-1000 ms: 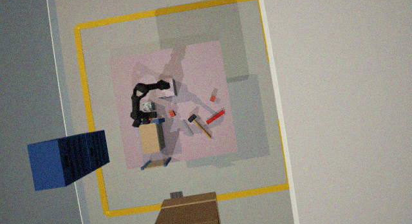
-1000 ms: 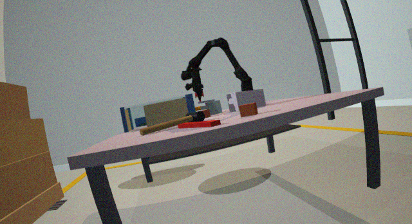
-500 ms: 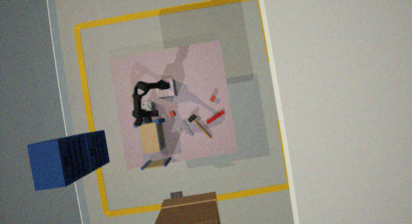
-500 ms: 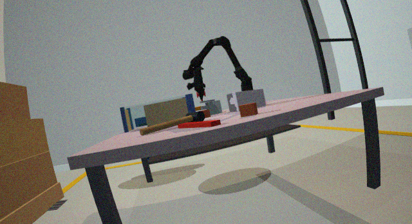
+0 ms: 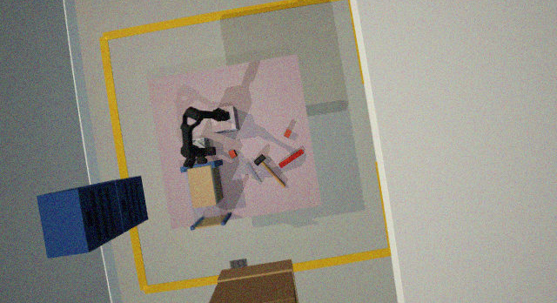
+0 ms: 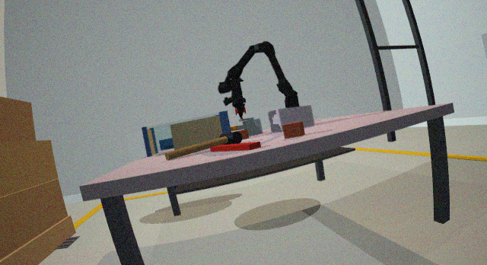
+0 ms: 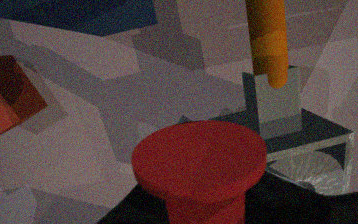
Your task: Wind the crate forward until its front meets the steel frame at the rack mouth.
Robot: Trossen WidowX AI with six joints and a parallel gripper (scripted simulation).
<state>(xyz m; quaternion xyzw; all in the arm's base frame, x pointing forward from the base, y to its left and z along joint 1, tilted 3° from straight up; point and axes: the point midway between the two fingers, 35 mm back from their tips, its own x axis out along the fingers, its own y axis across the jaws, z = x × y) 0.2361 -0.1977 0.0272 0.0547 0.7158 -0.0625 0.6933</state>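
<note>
My gripper tip is 30 mm past the winch handle, 20 mm to the left of it and 10 mm above it. Also, from my gripper tip: grey winch 90 mm behind, 80 mm below, 70 mm to the right; then blue steel frame 80 mm to the right, 80 mm ahead, 10 mm below; then red knob 20 mm above.
</note>
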